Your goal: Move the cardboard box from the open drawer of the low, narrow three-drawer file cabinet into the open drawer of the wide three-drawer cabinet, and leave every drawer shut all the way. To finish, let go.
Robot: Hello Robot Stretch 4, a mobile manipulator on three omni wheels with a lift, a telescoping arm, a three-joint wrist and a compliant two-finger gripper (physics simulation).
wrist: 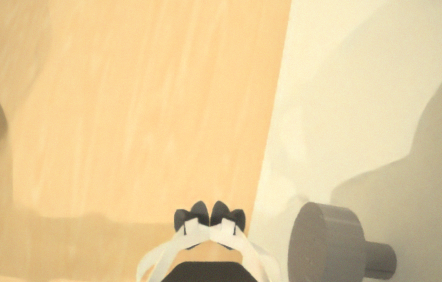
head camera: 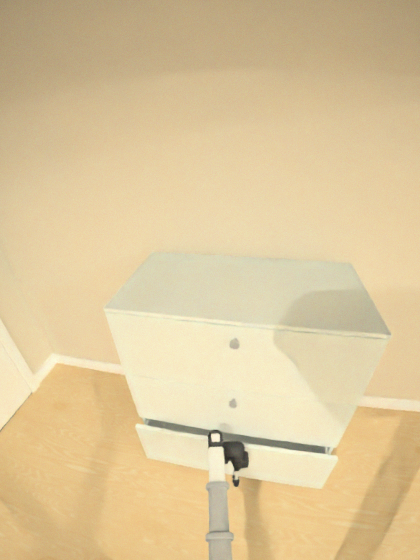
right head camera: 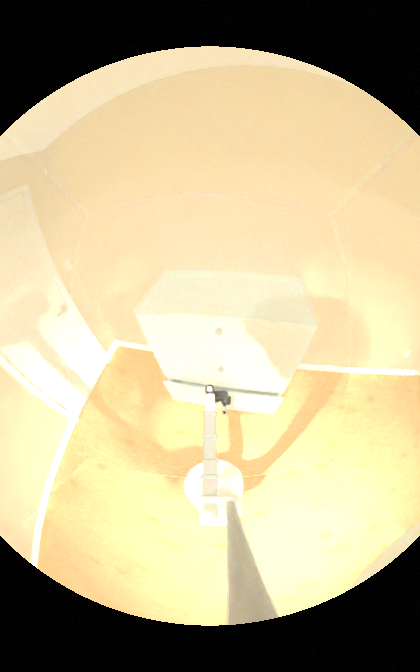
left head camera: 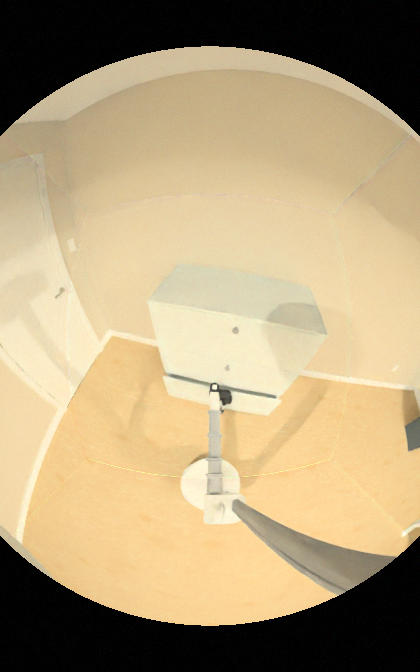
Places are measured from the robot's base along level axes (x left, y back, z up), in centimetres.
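Pixels of known places: gripper, fingertip midpoint: (wrist: 209,216) (head camera: 235,480).
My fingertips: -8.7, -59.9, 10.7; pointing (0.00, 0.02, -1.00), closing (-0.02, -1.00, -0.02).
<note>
Behind a point stands the place of what it marks, as x, y, z.
The wide three-drawer cabinet (head camera: 200,285) @(3.3, -93.0, 100.1) (left head camera: 240,290) (right head camera: 225,290) is pale and stands against the wall. Its top and middle drawers look shut. Its bottom drawer (head camera: 290,467) @(-33.6, -60.4, 20.4) (left head camera: 252,405) (right head camera: 255,403) (wrist: 325,100) @(0.7, -67.9, 19.6) stands out a little, with a narrow dark gap above its front. The cardboard box does not show; the drawer's inside is mostly hidden. My gripper (head camera: 236,483) @(-8.7, -59.9, 10.7) (right head camera: 224,412) (wrist: 209,216) @(-8.7, -59.9, 10.7) is shut with nothing between its fingertips. It is low in front of the bottom drawer's front, left of a round grey knob (wrist: 325,245) @(-5.5, -63.5, 29.2) in the wrist view.
A white door (left head camera: 30,240) (right head camera: 25,280) is in the wall at the left. Part of a dark grey object (left head camera: 414,434) shows at the right edge of the left head view; I cannot tell whether it is the file cabinet. My arm (head camera: 218,510) @(0.0, -36.8, 52.7) reaches forward over the wooden floor.
</note>
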